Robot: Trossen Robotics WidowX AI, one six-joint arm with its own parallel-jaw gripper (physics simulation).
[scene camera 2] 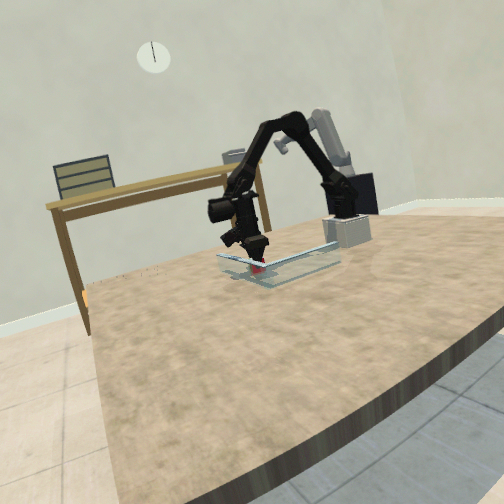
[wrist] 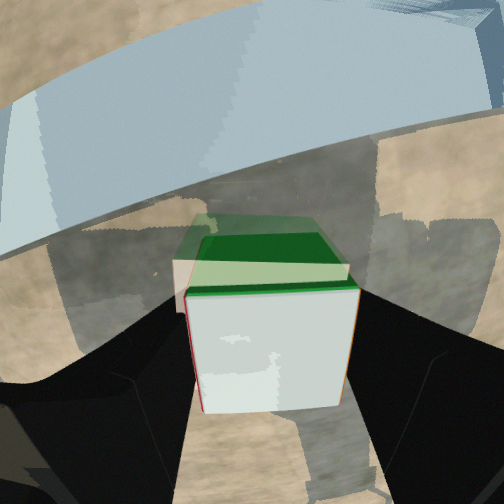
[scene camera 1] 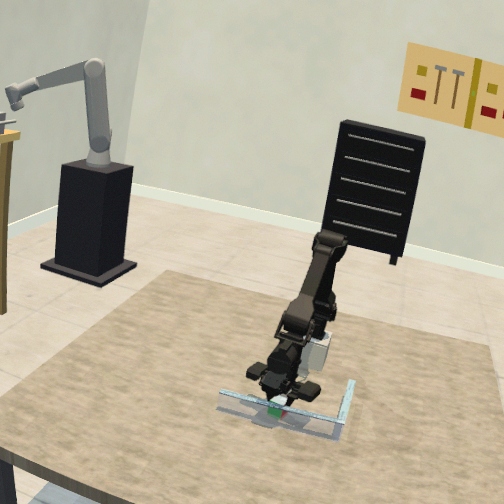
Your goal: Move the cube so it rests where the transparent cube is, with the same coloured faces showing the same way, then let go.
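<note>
The cube (wrist: 270, 340) shows a white face toward the wrist camera, a green face on its far side and a red edge on the left. My gripper (wrist: 270, 400) is shut on it, one dark finger on each side. The transparent cube (wrist: 262, 250) lies just behind the cube and overlaps its far edge, with a pale green top. In scene camera 1 the gripper (scene camera 1: 283, 396) is low over the table with the cube (scene camera 1: 275, 407) at its tips. In scene camera 2 the cube (scene camera 2: 259, 264) shows red under the gripper (scene camera 2: 256, 252).
A pale blue L-shaped fence (scene camera 1: 320, 412) lies on the table around the cube, also seen as a wide band in the wrist view (wrist: 240, 110). A second grey arm on a black pedestal (scene camera 1: 90, 215) stands far left. A wooden table (scene camera 2: 150, 190) stands behind.
</note>
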